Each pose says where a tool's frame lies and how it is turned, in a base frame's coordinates. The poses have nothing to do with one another.
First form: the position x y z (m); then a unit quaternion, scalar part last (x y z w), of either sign.
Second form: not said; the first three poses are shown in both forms.
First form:
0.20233, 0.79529, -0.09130, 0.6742, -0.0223, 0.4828, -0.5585
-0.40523, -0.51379, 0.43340, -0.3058, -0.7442, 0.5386, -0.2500
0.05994, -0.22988, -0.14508, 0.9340, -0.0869, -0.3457, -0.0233
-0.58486, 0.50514, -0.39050, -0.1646, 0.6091, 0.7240, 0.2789
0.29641, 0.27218, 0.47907, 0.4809, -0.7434, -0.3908, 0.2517
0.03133, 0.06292, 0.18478, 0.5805, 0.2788, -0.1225, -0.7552
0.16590, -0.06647, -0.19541, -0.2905, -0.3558, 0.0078, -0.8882
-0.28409, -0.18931, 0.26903, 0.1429, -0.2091, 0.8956, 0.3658
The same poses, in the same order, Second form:
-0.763, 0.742, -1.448, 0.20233, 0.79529, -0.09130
-2.330, 0.043, 1.870, -0.40523, -0.51379, 0.43340
0.235, -0.697, -3.006, 0.05994, -0.22988, -0.14508
2.489, 0.102, -1.364, -0.58486, 0.50514, -0.39050
2.241, -0.848, -2.603, 0.29641, 0.27218, 0.47907
-0.169, -0.598, -1.363, 0.03133, 0.06292, 0.18478
-0.287, 0.678, 0.734, 0.16590, -0.06647, -0.19541
2.340, 0.103, 0.503, -0.28409, -0.18931, 0.26903

